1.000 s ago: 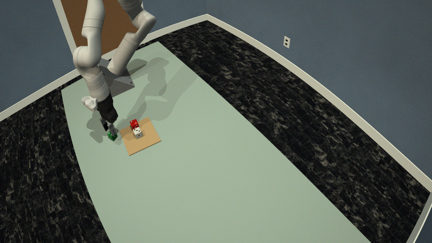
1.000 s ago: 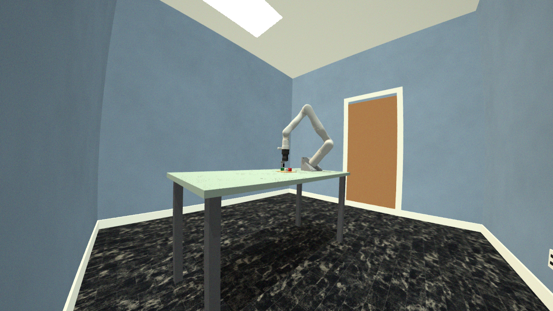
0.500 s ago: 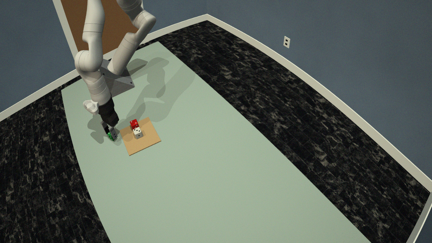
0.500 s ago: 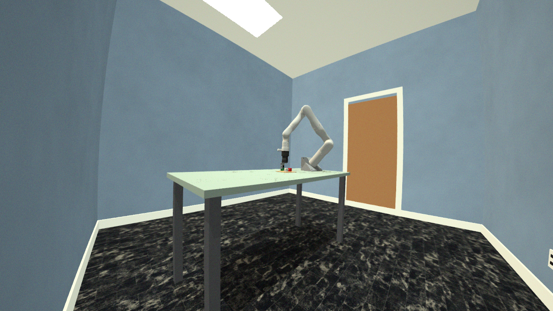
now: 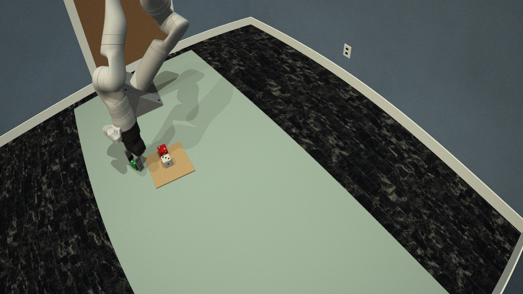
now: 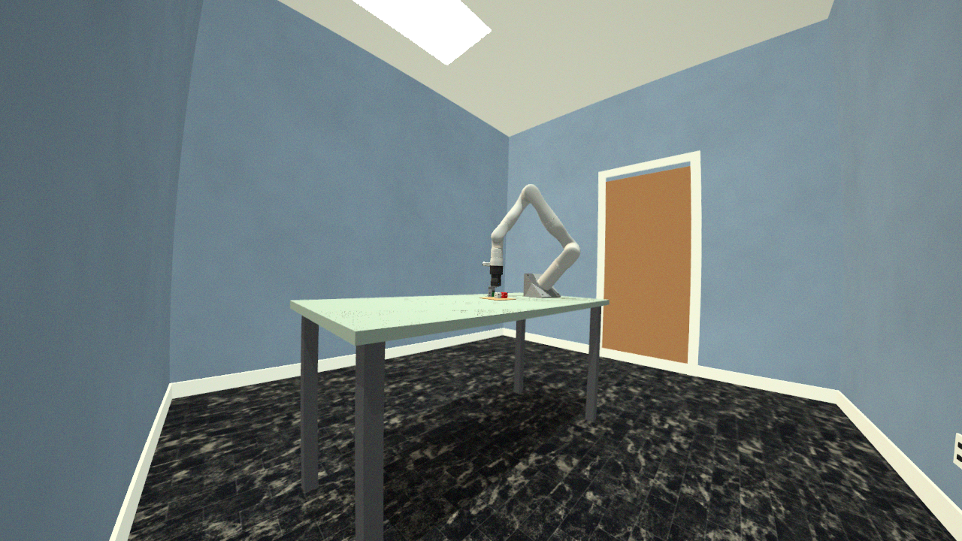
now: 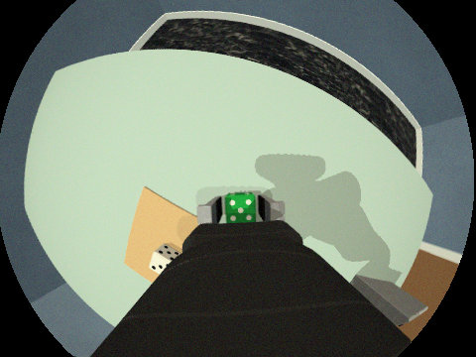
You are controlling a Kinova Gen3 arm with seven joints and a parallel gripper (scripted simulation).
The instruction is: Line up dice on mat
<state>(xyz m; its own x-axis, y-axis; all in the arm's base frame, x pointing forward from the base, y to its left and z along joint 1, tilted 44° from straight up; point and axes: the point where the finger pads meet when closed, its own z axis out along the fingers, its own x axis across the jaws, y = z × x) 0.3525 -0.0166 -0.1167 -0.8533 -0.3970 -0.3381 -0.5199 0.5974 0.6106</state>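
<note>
Now: hand right at the green die. Round my hand: tan mat 50 mm ahead, 110 mm to the left, 20 mm below; red die 110 mm to the left; white die 50 mm ahead, 110 mm to the left.
</note>
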